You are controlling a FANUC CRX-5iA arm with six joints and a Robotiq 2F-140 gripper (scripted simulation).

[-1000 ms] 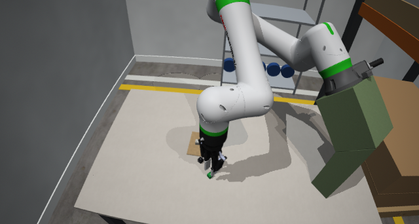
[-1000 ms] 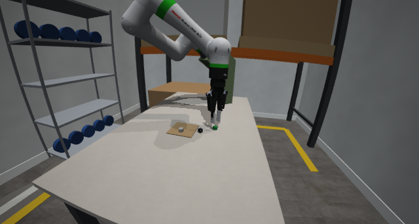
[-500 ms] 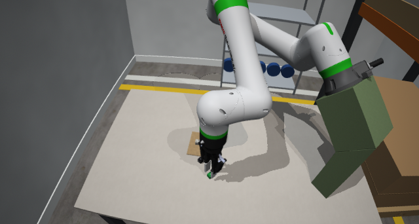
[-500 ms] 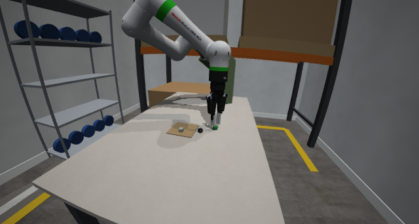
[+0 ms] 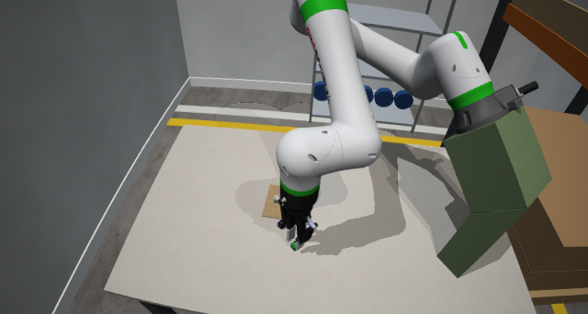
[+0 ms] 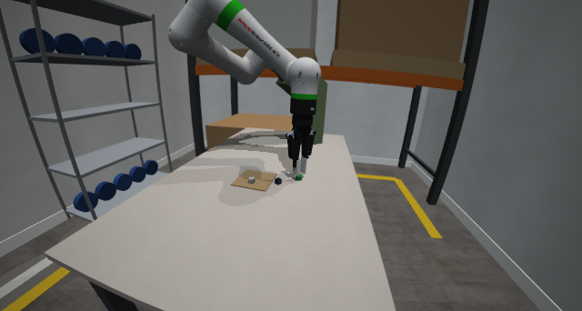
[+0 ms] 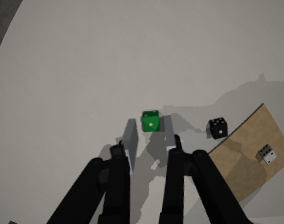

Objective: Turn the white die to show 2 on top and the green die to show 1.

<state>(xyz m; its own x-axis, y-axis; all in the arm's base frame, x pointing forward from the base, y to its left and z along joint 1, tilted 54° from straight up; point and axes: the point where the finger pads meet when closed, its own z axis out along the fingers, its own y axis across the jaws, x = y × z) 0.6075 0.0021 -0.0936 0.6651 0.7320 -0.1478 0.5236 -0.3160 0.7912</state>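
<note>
The green die is 5 cm below my hand. From my hand the other things lie so: mat: 2 cm ahead, 17 cm to the right, 6 cm below; then black die: 4 cm ahead, 8 cm to the right, 5 cm below; then white die: 5 cm ahead, 18 cm to the right, 5 cm below.
</note>
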